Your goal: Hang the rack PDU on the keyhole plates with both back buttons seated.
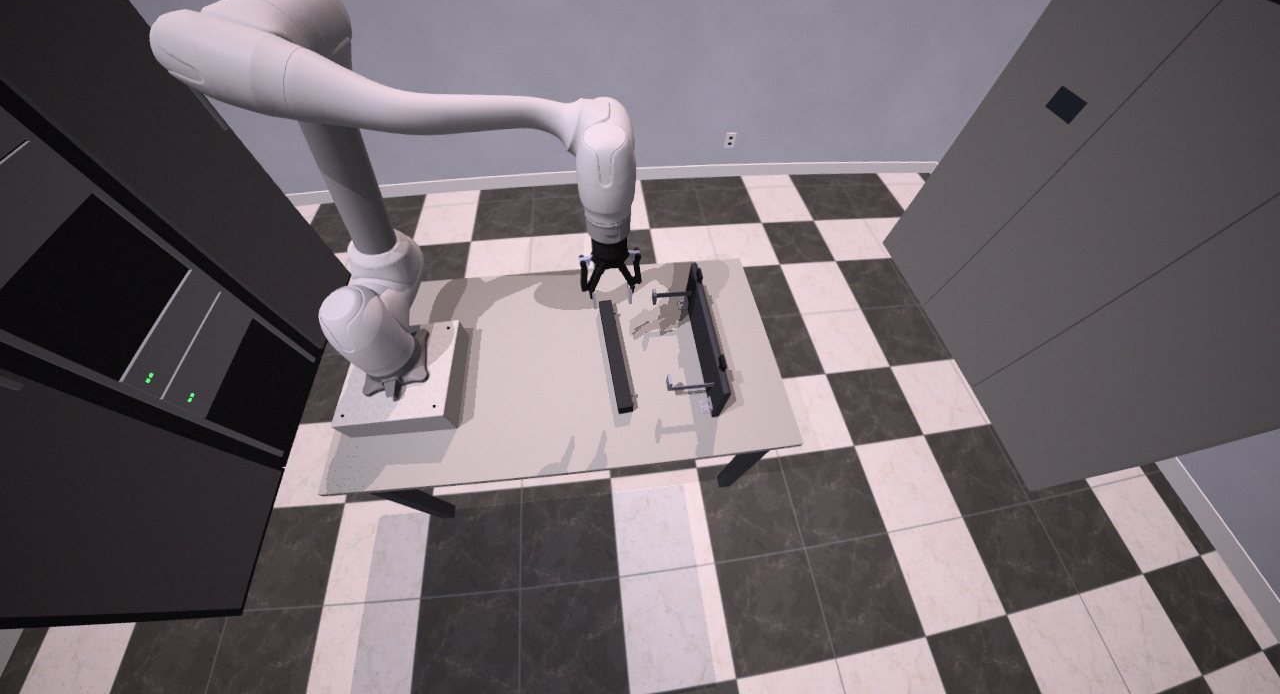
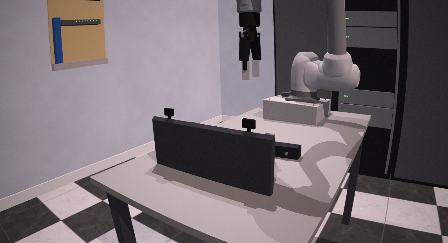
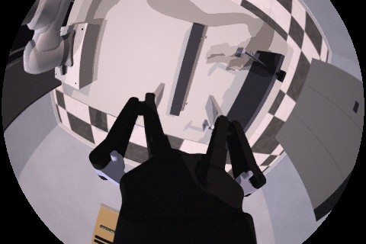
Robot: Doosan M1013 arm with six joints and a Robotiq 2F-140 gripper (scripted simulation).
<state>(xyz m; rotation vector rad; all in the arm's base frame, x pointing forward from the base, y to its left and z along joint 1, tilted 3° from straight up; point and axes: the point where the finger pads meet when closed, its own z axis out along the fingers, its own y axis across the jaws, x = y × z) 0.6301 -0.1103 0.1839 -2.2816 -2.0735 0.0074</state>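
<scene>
Now: the rack PDU 2 cm ahead of my hand and 29 cm below it. Also, from my hand: dark upright panel 27 cm ahead, 6 cm to the right, 23 cm below.
</scene>
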